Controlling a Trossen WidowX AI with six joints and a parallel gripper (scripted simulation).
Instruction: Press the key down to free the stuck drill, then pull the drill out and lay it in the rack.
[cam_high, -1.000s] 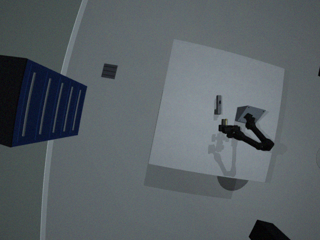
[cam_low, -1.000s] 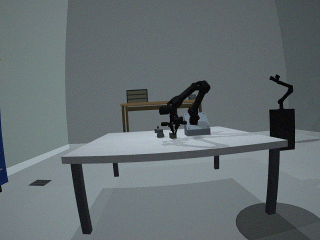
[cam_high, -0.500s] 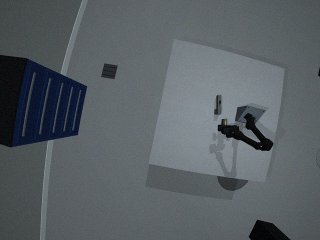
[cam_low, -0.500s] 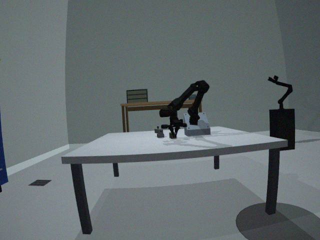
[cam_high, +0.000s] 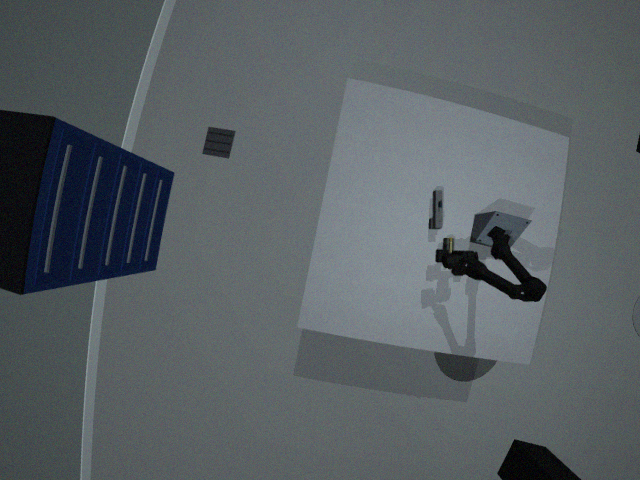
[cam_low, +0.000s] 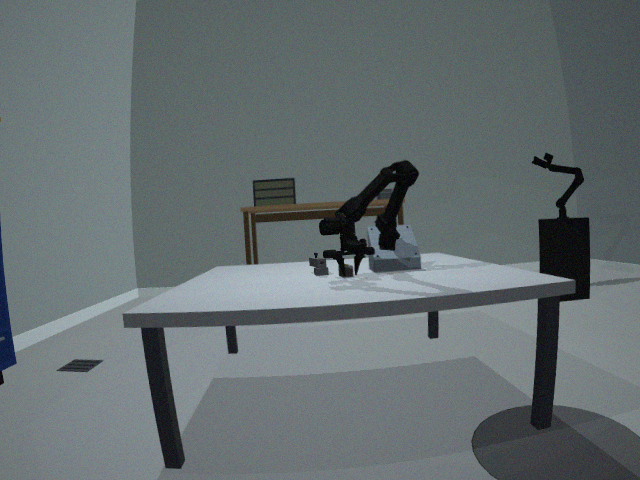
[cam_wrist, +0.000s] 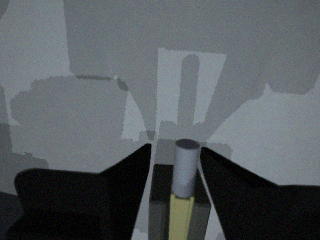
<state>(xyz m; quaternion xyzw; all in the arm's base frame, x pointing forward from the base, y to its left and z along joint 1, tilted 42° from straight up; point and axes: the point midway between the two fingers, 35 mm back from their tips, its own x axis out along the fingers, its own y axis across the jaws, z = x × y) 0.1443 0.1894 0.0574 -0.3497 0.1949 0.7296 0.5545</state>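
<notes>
Right now my gripper tip is 40 mm to the left of the drill, 30 mm below it and 10 mm short of it. The rest, counted from my gripper tip: rack (50 mm to the right, 20 mm ahead, 10 mm above).
</notes>
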